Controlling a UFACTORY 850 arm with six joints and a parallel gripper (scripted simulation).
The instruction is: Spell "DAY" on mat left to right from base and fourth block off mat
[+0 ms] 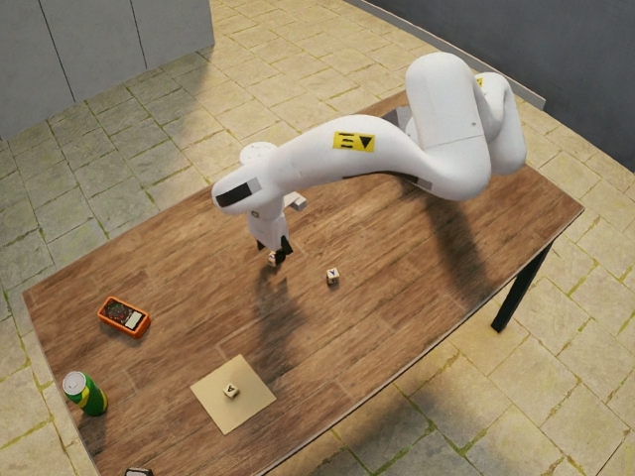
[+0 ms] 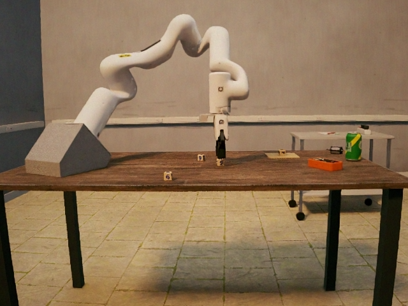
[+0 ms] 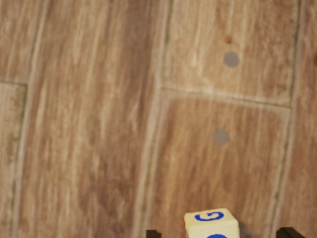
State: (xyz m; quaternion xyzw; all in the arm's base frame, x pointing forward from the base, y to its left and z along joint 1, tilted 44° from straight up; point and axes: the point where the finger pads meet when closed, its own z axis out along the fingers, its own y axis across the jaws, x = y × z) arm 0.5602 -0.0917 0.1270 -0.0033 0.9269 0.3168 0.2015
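Now: hand 28 cm short of the tan mat, 25 cm to the right of it and 5 cm above it. The rest, counted from my hand: dark object: 54 cm ahead, 31 cm to the left, 3 cm below.
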